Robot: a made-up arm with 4 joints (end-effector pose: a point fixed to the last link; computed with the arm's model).
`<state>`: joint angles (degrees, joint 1 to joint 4).
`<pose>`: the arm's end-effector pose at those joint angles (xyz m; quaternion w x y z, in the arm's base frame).
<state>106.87 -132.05 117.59 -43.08</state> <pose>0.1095 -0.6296 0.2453 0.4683 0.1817 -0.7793 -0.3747</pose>
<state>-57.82 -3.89 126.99 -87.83</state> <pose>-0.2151 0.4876 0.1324 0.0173 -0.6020 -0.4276 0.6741</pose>
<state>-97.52 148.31 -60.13 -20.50</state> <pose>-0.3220 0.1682 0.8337 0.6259 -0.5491 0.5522 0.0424</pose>
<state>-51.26 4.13 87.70 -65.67</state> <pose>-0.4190 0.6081 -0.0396 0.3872 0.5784 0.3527 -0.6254</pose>
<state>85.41 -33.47 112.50 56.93</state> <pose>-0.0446 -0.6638 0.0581 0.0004 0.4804 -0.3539 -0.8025</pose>
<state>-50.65 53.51 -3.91 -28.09</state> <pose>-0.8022 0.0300 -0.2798 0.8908 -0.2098 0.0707 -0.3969</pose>
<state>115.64 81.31 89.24 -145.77</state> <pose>0.4349 -0.4924 0.1742 0.8657 0.4396 0.1719 0.1667</pose>
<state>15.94 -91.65 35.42 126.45</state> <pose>-0.8199 0.3556 0.0814 0.8604 -0.2684 -0.1378 0.4108</pose>
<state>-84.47 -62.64 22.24 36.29</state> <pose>0.5470 0.7530 -0.2087 0.8059 0.2498 -0.0575 -0.5337</pose>
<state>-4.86 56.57 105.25 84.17</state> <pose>-0.6776 -0.0866 0.2321 0.2118 -0.5385 0.7953 0.1807</pose>
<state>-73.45 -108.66 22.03 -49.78</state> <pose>0.4465 0.8468 0.4261 0.2033 0.8724 -0.4432 -0.0345</pose>
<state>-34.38 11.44 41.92 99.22</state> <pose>-0.7121 0.2504 -0.2852 0.5808 -0.6575 0.4733 0.0799</pose>
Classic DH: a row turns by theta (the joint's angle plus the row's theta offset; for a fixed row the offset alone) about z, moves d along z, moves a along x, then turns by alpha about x. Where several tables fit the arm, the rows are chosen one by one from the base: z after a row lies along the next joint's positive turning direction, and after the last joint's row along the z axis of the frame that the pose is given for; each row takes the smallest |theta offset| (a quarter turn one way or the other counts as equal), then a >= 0, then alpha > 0; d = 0 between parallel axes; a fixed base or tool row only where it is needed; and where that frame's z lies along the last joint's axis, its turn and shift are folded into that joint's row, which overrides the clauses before.
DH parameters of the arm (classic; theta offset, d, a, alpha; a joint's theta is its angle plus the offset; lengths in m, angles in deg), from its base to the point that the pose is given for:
joint 1: 90 0.193 0.041 -90
joint 2: 90 0.382 0.394 90
joint 3: 0 -0.052 0.324 -90
joint 4: -90 0.177 0.012 90
tool (fixed): -90 -0.084 0 0

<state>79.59 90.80 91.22 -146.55</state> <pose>0.0547 -0.6460 0.2117 0.8764 0.4708 -0.0541 -0.0859</pose>
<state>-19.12 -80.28 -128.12 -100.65</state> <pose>0.0909 0.3822 0.1618 0.0229 0.2843 -0.9454 0.1574</pose>
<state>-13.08 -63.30 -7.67 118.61</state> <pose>-0.3654 0.7169 -0.2432 0.8704 -0.4600 0.0539 -0.1671</pose>
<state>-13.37 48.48 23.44 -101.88</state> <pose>-0.7329 -0.2221 -0.2217 0.8459 0.4430 0.0004 -0.2969</pose>
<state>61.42 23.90 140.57 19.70</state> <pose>-0.2333 -0.4467 0.2510 0.2869 -0.5881 0.7448 0.1303</pose>
